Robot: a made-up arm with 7 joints.
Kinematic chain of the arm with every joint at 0, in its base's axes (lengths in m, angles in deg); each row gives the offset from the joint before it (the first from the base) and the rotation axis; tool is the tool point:
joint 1: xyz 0 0.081 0 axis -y
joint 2: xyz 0 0.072 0 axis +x
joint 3: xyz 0 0 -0.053 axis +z
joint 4: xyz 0 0 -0.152 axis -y
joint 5: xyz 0 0 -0.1 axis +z
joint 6: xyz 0 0 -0.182 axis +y
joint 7: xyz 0 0 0 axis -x
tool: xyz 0 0 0
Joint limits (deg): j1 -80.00..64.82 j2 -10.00..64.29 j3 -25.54..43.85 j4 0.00..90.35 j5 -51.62..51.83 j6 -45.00..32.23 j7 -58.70..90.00
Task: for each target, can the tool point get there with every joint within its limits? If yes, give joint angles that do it. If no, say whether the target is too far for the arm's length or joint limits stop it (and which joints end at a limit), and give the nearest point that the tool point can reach.
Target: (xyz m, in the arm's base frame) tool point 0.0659 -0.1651 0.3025
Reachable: no: joint limits stop it (at a limit: joint 1, joint 2, joint 3, joint 4) | nearest point 0.2703 -0.0020 0.1541 | short by 0.301 m
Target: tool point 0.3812 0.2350 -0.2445
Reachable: yes | joints 39.53 -3.62 38.22 38.67 -29.40 -19.99 8.89
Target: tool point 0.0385 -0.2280 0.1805
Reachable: no: joint limits stop it (at a limit: joint 1, joint 2, joint 3, joint 4) | nearest point 0.2703 -0.0020 0.1541 | short by 0.325 m
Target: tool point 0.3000 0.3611 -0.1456
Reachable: yes | joints 17.56 19.39 26.39 73.43 -31.46 -29.02 -33.99
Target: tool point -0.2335 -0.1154 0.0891
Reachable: no: joint limits stop it (at a limit: joint 1, joint 2, joint 4) | nearest point -0.4723 0.0684 -0.0833 | short by 0.347 m
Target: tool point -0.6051 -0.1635 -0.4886
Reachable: no: too far | nearest point -0.3629 0.0343 -0.2930 | short by 0.369 m
